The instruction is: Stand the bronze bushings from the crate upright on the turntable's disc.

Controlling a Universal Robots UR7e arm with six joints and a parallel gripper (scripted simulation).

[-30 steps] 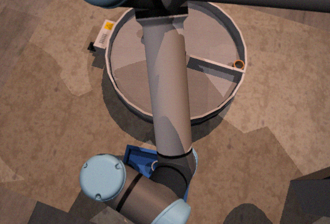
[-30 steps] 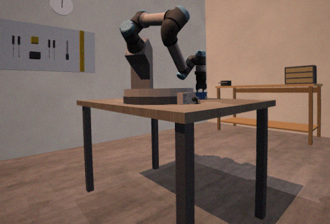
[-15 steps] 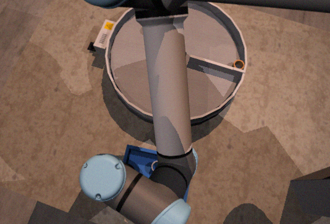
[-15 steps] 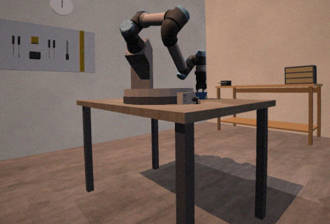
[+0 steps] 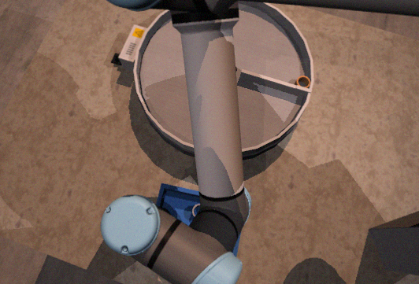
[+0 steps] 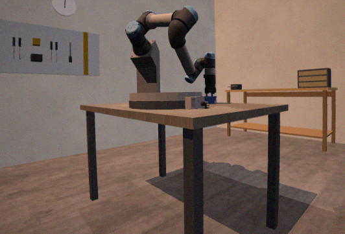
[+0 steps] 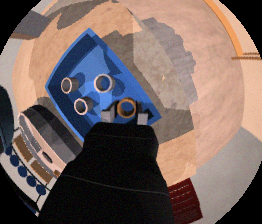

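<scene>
Right now my hand is 60 mm past the blue crate and 30 mm to the left of it. The rest, counted from my hand: turntable disc: 390 mm to the right, 80 mm behind, 20 mm above.
</scene>
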